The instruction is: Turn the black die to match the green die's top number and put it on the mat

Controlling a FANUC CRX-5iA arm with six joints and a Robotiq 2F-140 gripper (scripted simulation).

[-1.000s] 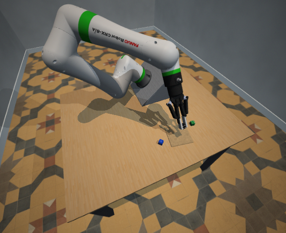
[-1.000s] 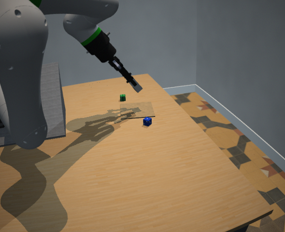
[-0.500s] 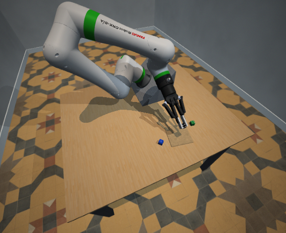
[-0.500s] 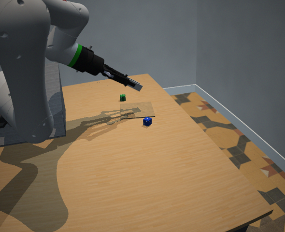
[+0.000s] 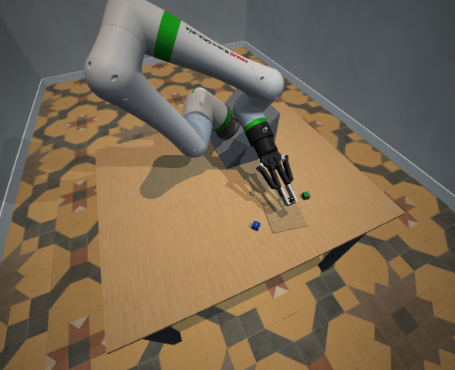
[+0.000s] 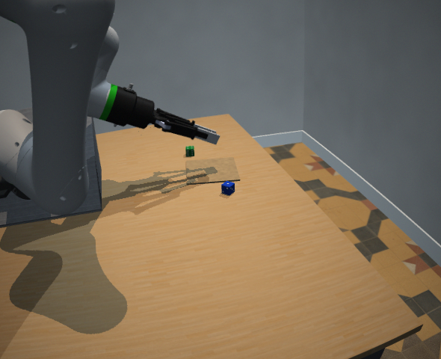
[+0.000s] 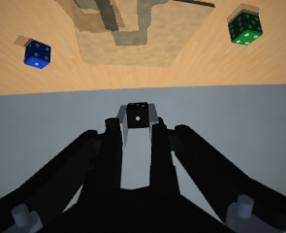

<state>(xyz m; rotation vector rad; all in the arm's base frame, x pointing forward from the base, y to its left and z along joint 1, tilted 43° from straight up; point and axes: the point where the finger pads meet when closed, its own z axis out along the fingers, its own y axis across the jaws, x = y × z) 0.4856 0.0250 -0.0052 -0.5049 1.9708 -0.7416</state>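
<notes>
Right now my hand is 1 cm short of the tan mat and 11 cm above it. Round my hand: black die (2 cm ahead, 1 cm below); then green die (2 cm behind, 13 cm to the left, 10 cm below); then blue die (2 cm ahead, 13 cm to the right, 10 cm below).
</notes>
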